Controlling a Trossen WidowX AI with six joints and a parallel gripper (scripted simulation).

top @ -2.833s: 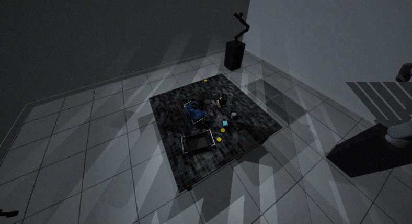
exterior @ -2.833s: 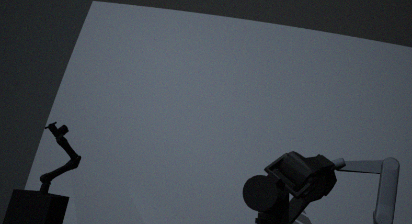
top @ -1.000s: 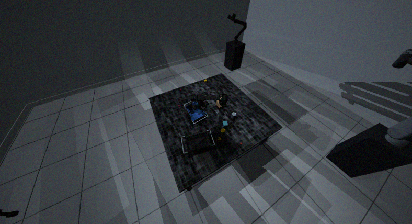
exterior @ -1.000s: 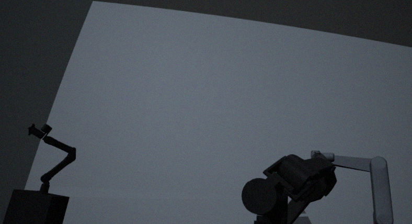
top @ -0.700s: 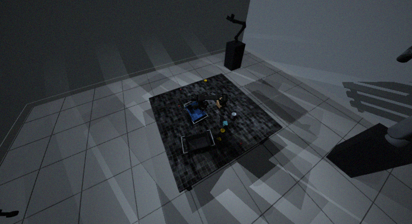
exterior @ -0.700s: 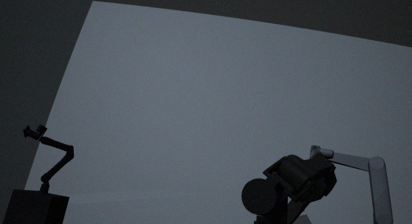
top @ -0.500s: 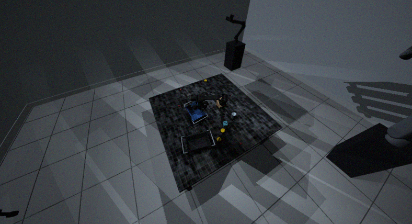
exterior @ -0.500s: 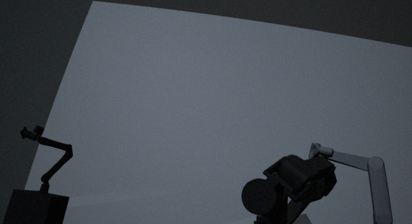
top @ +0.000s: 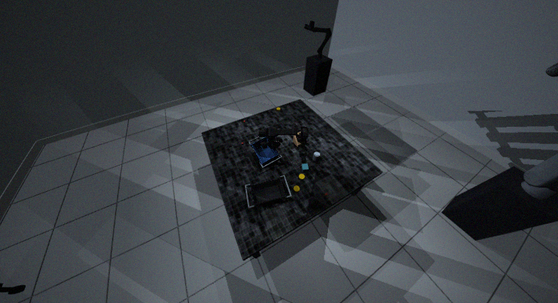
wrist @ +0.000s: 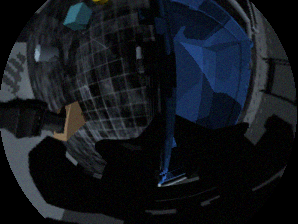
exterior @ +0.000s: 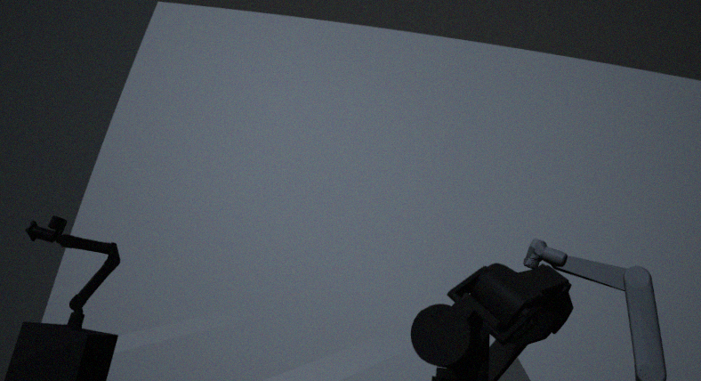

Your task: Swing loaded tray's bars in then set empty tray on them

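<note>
My gripper tip is 7 cm short of the blue tray and 2 cm below it. The rest, counted from my gripper tip: teal block: 17 cm behind, 28 cm to the left, 8 cm below; pale disc: 32 cm behind, 25 cm to the left, 7 cm below.
</note>
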